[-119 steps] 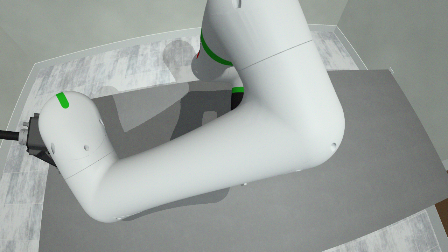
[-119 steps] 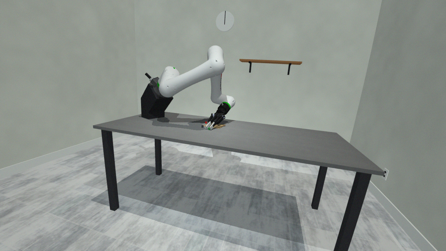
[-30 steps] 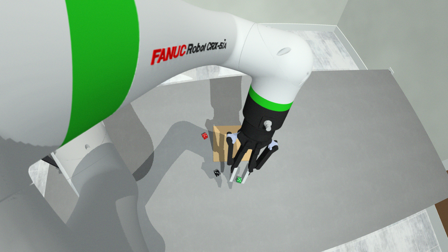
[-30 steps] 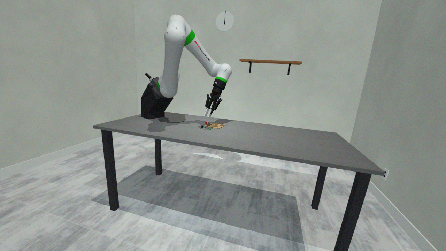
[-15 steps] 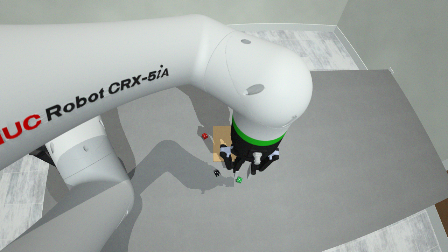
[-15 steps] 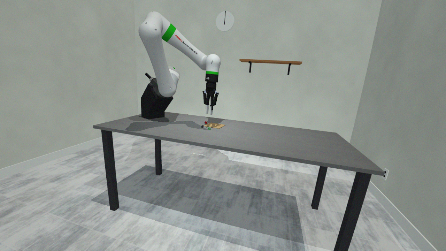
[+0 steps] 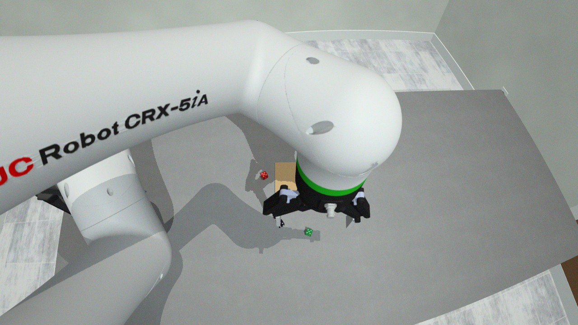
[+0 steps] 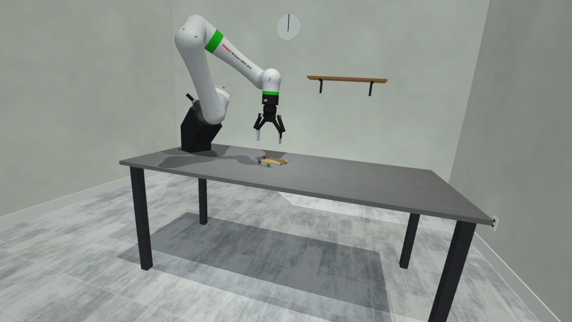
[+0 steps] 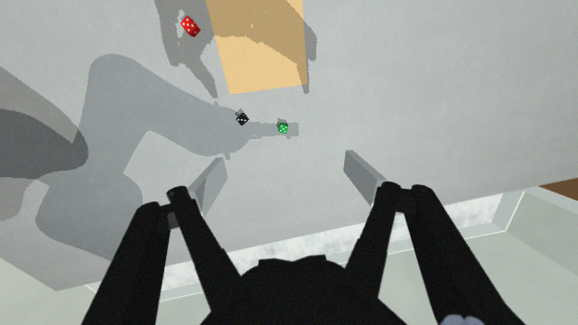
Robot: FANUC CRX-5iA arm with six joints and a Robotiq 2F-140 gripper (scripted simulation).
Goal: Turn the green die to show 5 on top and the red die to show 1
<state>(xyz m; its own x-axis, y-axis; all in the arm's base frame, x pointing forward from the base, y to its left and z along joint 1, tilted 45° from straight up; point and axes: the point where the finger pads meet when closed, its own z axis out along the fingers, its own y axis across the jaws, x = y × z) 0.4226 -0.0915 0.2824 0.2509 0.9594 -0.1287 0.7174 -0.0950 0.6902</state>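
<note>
My gripper is now 150 mm above the green die and 10 mm to the right of it. From my hand the other things lie so: red die 200 mm to the left, 150 mm below, 70 mm behind; tan mat 160 mm below, 150 mm to the left, 20 mm ahead; black die 150 mm below, 60 mm to the left, 60 mm behind.
</note>
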